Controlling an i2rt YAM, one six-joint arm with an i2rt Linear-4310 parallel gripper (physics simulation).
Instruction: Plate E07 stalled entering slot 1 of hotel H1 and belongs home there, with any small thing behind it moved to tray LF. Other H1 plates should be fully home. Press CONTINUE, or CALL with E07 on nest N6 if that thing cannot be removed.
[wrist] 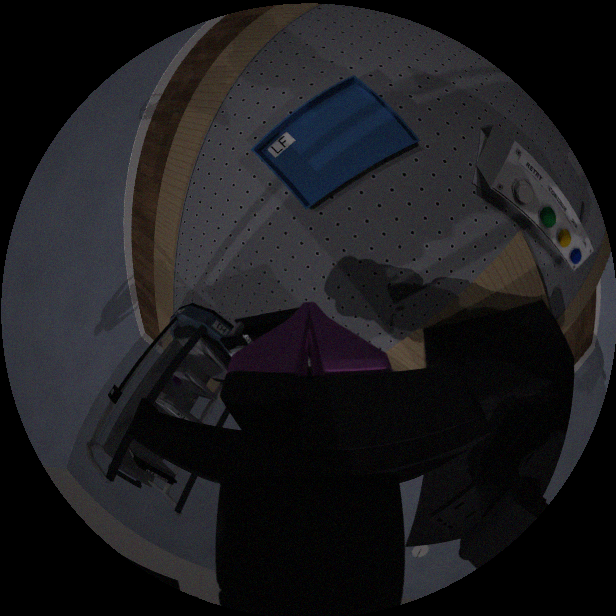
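The view is dim. My gripper (310,344) has purple fingers that meet along a thin seam, so it looks shut, with nothing visible between the tips. It hangs above the perforated bench. The blue tray LF (336,140) lies flat and empty further ahead, apart from the gripper. Hotel H1 (155,396), a black frame with clear panels, stands at the lower left, just left of the gripper. A dark flat edge (264,316) sticks out of it beside the fingers; I cannot read a plate label. No small object is visible.
A grey button box (540,201) sits at the right with a knob, a green button (547,216), a yellow button (564,236) and a blue button (575,256). The bench's wooden edge (172,143) curves along the left. My dark arm body fills the bottom.
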